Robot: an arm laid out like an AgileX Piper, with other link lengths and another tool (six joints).
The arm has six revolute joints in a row. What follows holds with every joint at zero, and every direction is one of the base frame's. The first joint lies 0.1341 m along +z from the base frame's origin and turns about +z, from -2.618 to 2.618 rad. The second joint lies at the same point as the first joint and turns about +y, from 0 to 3.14 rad. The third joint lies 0.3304 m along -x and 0.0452 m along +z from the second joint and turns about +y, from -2.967 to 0 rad. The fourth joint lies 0.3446 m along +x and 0.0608 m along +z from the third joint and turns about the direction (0.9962, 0, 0.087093), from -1.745 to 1.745 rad. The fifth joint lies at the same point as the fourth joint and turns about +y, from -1.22 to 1.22 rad. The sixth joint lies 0.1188 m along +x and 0.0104 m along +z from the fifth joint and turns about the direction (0.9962, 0, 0.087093), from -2.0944 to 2.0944 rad. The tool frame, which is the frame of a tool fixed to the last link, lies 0.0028 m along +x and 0.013 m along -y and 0.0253 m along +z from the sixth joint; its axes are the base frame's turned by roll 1.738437, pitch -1.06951 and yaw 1.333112 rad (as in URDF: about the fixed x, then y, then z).
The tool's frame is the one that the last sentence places.
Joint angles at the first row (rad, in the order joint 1, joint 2, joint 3, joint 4, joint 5, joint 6):
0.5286, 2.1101, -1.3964, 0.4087, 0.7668, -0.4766
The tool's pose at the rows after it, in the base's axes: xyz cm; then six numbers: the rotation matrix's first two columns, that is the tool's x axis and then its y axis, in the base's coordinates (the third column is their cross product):
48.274 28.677 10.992 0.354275 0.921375 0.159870 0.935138 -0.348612 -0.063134
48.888 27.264 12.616 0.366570 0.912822 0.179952 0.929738 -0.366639 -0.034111
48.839 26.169 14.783 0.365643 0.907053 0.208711 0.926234 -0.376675 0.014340
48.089 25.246 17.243 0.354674 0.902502 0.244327 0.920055 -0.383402 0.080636
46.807 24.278 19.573 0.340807 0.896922 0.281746 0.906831 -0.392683 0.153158
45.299 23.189 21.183 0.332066 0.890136 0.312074 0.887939 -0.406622 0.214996
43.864 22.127 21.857 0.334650 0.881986 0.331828 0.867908 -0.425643 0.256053
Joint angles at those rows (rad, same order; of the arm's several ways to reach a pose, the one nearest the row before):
0.4898, 2.0938, -1.3943, 0.4015, 0.7709, -0.4810
0.4633, 2.0581, -1.3829, 0.3957, 0.7620, -0.4877
0.4489, 2.0010, -1.3522, 0.3855, 0.7339, -0.4952
0.4446, 1.9239, -1.2985, 0.3710, 0.6832, -0.5016
0.4451, 1.8362, -1.2274, 0.3542, 0.6169, -0.5043
0.4456, 1.7542, -1.1493, 0.3372, 0.5482, -0.5010
0.4456, 1.6901, -1.0754, 0.3197, 0.4872, -0.4864

